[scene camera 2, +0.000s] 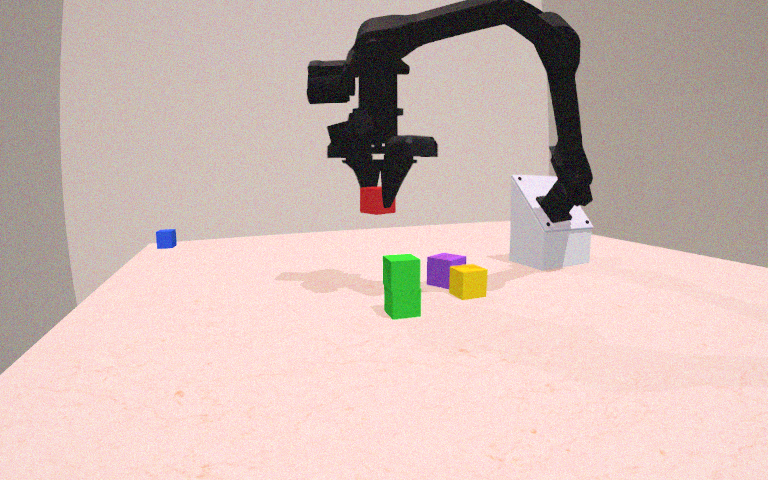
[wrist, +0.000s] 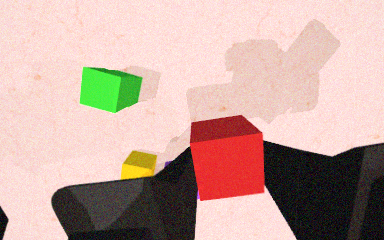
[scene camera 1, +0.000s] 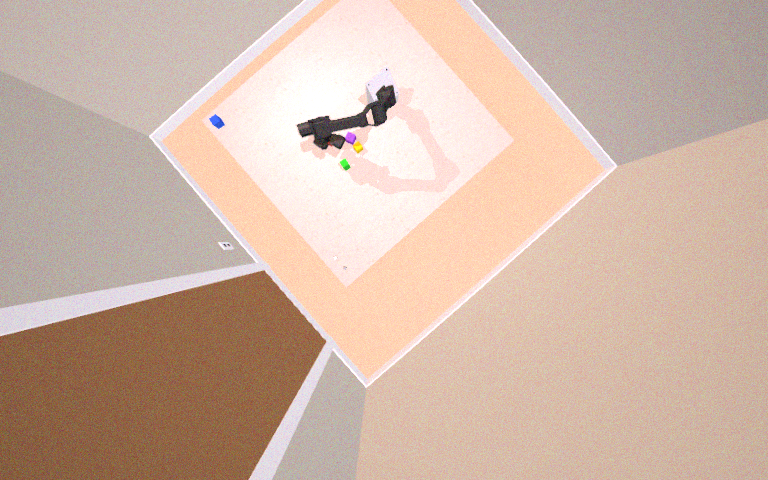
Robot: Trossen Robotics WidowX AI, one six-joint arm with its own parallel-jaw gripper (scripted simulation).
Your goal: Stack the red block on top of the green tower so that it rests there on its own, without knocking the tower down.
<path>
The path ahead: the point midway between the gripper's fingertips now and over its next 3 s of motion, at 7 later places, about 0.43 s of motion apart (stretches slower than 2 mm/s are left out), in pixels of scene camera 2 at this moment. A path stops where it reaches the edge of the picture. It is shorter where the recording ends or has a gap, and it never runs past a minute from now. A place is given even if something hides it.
My gripper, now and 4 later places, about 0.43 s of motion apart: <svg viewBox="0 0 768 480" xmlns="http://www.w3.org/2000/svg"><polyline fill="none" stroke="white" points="378,206 397,215 401,229 402,248 402,250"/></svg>
</path>
